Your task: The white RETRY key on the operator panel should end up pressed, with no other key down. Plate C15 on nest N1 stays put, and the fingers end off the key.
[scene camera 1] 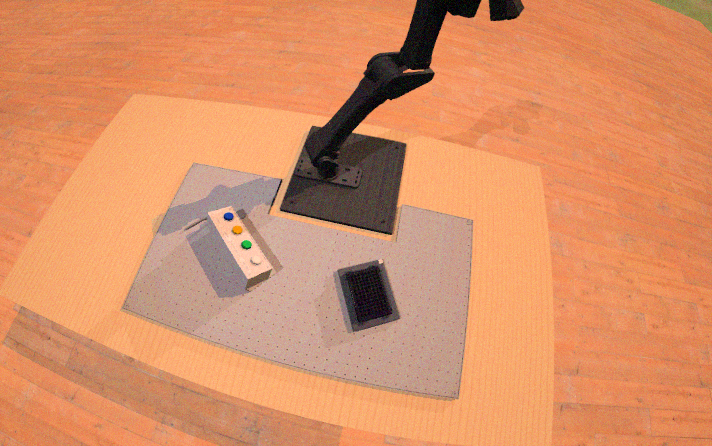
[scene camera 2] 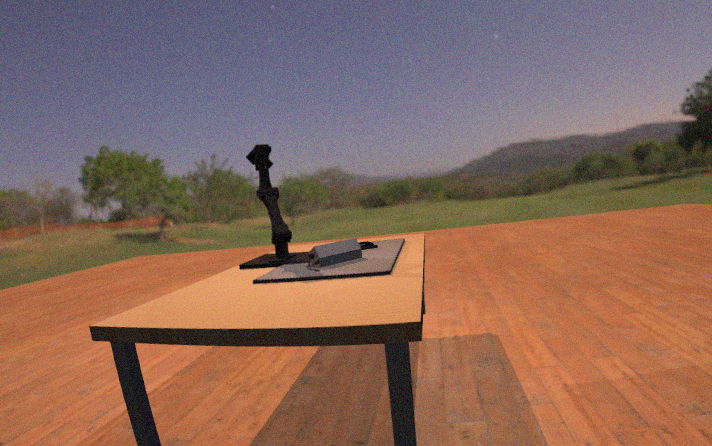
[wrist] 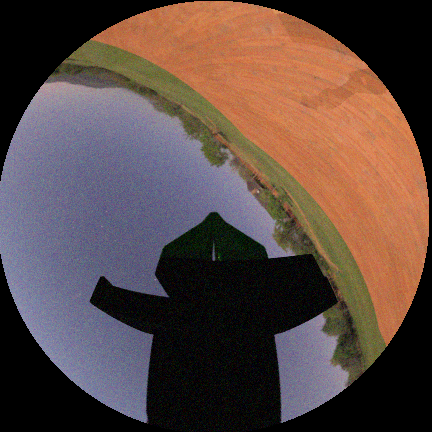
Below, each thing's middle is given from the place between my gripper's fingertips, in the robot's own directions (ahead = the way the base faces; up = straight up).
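Relative to the dark grid tray [scene camera 1: 369,297], my gripper is currently far above it, well short of it and some way to the left of it.
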